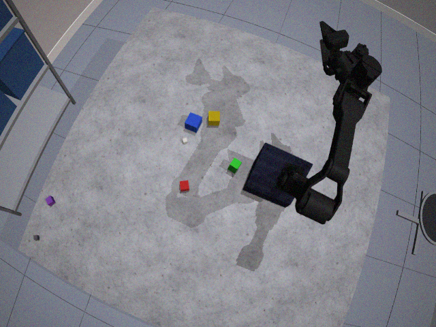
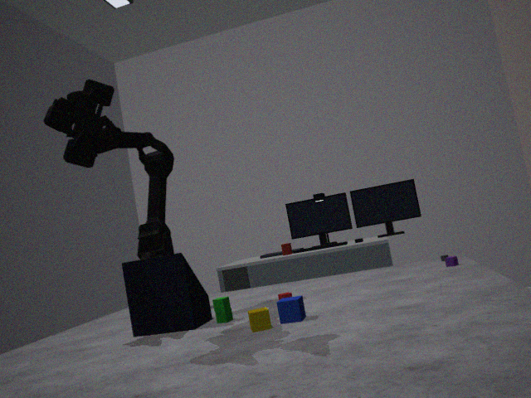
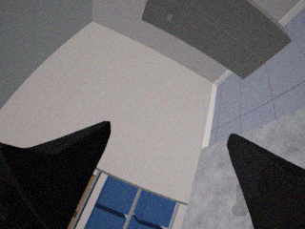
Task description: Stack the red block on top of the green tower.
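My gripper tip is now 25 cm short of the red block, 41 cm to the right of it and 48 cm above it. Round my gripper tip: yellow block 23 cm ahead, 14 cm to the left, 48 cm below; then tiny white cube 30 cm ahead, 25 cm to the left, 49 cm below; then blue block 30 cm ahead, 18 cm to the left, 47 cm below.
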